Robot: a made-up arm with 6 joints.
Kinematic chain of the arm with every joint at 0, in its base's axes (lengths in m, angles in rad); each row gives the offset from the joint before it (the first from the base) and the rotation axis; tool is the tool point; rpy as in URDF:
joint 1: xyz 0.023 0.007 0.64 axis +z
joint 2: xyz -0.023 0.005 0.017 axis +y
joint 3: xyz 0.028 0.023 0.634 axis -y
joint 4: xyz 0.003 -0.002 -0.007 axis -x
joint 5: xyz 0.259 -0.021 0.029 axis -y
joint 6: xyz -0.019 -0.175 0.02 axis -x
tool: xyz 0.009 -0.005 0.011 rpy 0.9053 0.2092 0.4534
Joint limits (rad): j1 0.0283..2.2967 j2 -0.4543..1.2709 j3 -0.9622..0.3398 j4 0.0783..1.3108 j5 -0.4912..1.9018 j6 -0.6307..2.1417
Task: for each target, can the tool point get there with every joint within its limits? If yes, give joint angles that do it. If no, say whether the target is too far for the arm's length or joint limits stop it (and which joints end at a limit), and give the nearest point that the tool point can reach.
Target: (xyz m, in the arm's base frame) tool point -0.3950 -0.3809 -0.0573
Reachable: no: joint limits stop it (at a limit: joint 1, joint 2, joint 3, joint 4, joint 5) | nearest point -0.3886 0.4166 0.4866 | short by 0.965 m
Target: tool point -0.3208 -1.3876 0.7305
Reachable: no: too far | nearest point -0.0219 -0.1751 1.1396 | short by 1.314 m
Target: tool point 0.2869 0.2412 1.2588
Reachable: yes | joints 1.1572 0.1165 -0.2428 0.2592 1.4472 1.5026
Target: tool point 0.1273 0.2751 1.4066
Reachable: yes | joints 1.5534 0.0005 -0.1509 0.6240 0.2606 0.4197
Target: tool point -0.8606 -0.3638 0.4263
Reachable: no: joint limits stop it (at a limit: joint 1, joint 2, joint 3, joint 4, joint 5) | nearest point -0.3878 0.4159 0.4878 | short by 0.914 m
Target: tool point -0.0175 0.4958 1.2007
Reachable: yes | joints 1.8703 0.3316 -0.4079 0.6693 0.9584 0.2035
